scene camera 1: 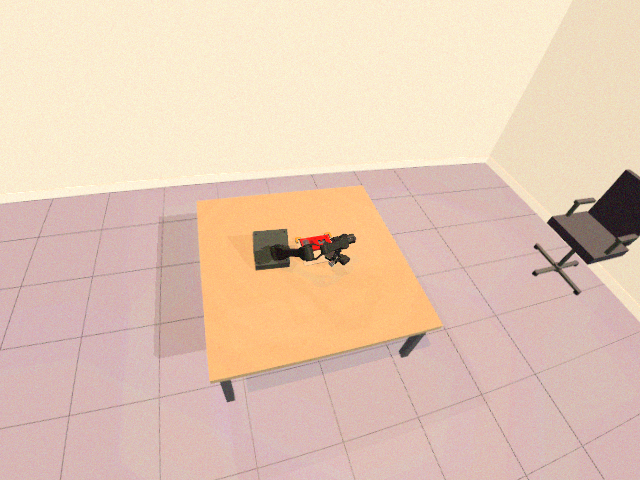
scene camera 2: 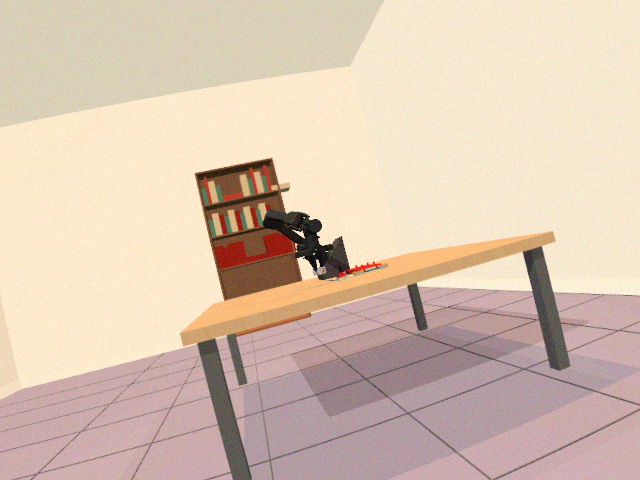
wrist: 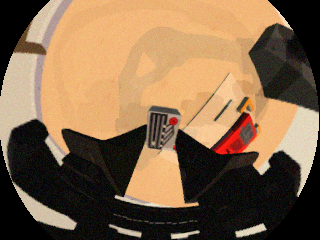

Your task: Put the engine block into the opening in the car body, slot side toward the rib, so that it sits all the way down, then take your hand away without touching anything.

Scene:
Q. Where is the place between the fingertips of the gripper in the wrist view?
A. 161,130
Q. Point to a pale flat plate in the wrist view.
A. At 224,107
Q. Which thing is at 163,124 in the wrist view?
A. A grey engine block.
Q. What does the gripper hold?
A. A grey engine block.

